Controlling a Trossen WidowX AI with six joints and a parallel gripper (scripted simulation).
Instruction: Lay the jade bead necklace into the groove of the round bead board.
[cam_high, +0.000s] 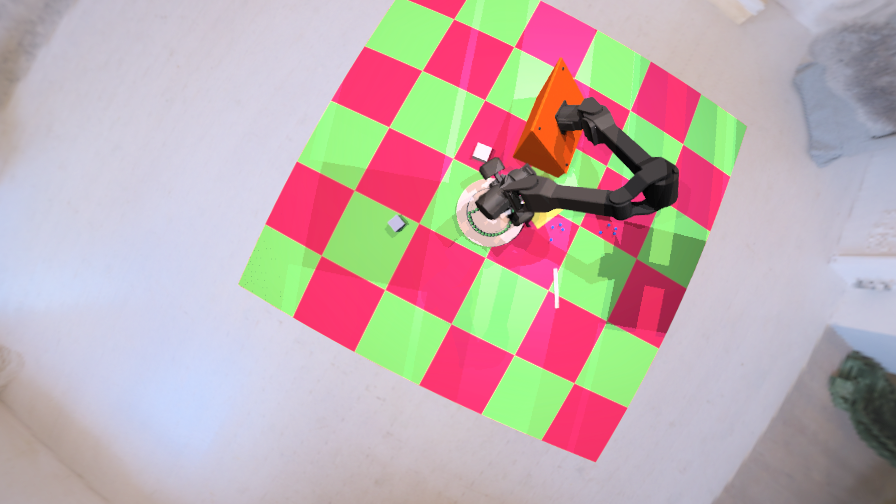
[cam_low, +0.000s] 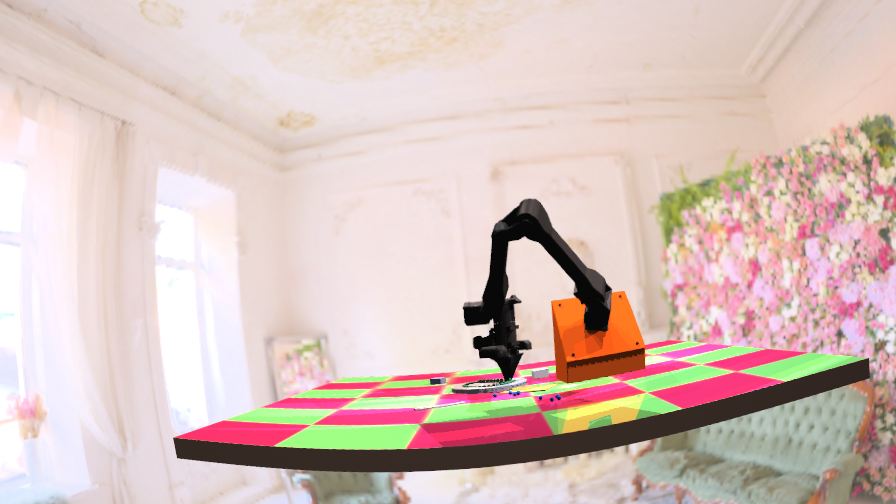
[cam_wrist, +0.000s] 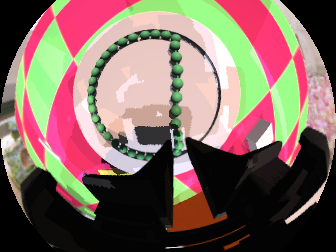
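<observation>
The round bead board lies 5 cm ahead of my gripper tip and 1 cm below it. The rest, counted from my gripper tip: pale blue cube (23 cm ahead, 21 cm to the right, 1 cm below); white cube (12 cm to the right, 8 cm behind); yellow patch (12 cm to the left, 6 cm behind, 1 cm below).
</observation>
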